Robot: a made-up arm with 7 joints.
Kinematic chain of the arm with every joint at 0, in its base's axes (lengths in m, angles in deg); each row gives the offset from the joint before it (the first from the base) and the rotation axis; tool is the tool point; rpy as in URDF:
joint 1: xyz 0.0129 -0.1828 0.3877 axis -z
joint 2: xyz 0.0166 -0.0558 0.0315 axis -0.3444 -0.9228 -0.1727
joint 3: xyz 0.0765 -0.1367 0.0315 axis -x
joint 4: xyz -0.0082 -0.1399 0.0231 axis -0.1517 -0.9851 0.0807
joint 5: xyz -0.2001 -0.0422 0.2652 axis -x
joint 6: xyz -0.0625 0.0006 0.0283 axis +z
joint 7: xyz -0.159 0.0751 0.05 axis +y
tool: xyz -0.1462 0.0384 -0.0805 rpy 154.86 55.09 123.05
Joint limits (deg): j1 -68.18..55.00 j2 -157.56..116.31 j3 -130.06..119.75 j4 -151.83..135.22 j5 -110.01..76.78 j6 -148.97..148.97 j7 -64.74..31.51
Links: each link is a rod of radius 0.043 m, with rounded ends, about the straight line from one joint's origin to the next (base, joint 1, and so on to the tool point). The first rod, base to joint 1, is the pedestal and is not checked.
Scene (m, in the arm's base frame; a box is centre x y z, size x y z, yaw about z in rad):
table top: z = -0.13
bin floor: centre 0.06 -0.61 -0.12 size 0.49 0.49 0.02 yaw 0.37
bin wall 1: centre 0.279 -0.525 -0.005 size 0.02 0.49 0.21 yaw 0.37
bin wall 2: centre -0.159 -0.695 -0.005 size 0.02 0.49 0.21 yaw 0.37
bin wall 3: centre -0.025 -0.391 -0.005 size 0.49 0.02 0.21 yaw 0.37
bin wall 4: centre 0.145 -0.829 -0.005 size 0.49 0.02 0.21 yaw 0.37
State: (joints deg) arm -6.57 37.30 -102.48 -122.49 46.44 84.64 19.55
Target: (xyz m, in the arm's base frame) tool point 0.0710 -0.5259 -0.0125
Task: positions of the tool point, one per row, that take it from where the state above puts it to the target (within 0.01 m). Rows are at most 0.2 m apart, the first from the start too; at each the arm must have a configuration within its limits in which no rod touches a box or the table.
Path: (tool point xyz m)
1: 0.7835 -0.4477 0.3434
2: 0.6965 -0.4913 0.3147
3: 0.5909 -0.5228 0.3018
4: 0.4744 -0.5386 0.3081
5: 0.3240 -0.5699 0.2411
6: 0.1821 -0.5608 0.2161
7: 0.0710 -0.5259 0.2250
8: 0.0735 -0.5326 0.1052
9: 0.0710 -0.5259 -0.0125

